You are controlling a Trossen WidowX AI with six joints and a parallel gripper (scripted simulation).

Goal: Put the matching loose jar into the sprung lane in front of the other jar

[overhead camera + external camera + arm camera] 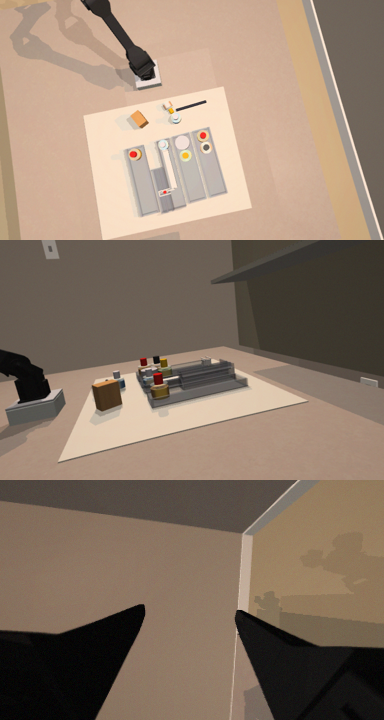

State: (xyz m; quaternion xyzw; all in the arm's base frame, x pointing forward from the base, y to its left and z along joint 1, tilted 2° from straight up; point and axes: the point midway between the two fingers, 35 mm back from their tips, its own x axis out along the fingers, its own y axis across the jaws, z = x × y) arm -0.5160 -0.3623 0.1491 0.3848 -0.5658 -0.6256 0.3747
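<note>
Right now my gripper tip is 710 mm short of the small jar, 460 mm to the right of it and 160 mm above it. Round my gripper tip: dark rod (710 mm ahead, 550 mm to the left, 170 mm below); then red dot (1050 mm ahead, 370 mm to the left, 110 mm below); then sprung lane (1010 mm ahead, 390 mm to the left, 160 mm below).
</note>
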